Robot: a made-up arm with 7 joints.
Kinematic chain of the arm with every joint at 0, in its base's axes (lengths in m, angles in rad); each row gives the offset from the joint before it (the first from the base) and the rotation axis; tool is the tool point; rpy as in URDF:
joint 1: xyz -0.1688 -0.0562 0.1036 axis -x
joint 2: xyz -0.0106 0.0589 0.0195 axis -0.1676 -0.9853 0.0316
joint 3: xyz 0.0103 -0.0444 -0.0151 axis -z
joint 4: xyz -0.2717 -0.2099 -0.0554 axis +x
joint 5: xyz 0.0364 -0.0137 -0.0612 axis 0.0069 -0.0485 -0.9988
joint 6: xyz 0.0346 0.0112 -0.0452 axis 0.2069 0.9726 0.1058
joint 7: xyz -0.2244 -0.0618 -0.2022 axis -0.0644 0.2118 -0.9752
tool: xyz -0.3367 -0.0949 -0.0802 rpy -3.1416 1.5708 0
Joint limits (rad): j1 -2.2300..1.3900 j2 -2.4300..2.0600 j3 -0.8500..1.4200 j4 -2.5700..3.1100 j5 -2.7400..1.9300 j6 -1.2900..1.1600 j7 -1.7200..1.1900
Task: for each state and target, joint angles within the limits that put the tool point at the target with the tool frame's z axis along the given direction. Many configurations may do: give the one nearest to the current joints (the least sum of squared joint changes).
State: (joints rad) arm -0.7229 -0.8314 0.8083 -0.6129 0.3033 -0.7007 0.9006
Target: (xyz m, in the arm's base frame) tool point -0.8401 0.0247 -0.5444 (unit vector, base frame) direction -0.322 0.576 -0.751
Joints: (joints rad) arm -0.5117 -0.0413 0.9112 -0.4778 0.0966 -1.2543 0.3217
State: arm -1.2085 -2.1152 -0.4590 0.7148 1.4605 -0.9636 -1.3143
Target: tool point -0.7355 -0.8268 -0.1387 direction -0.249 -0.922 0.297
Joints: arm -1.1625 -2.4054 -0.7363 -0.0420 1.5404 -1.2240 -0.4671
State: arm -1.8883 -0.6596 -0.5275 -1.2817 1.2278 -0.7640 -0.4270
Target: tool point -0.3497 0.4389 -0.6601 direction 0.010 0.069 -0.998
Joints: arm -2.0805 -1.1397 -0.4627 -1.0603 0.7137 -0.6195 -1.2474
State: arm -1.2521 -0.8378 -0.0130 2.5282 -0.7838 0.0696 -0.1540
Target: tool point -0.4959 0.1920 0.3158 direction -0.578 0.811 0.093
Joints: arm -0.8232 -0.7126 -0.4976 2.7217 -1.5654 0.6068 -0.0655
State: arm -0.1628 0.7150 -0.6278 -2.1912 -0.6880 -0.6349 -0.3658
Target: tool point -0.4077 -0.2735 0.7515 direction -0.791 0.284 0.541
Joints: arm 0.0464 0.4860 -0.8500 -2.2922 -1.1622 -0.2328 -0.2958
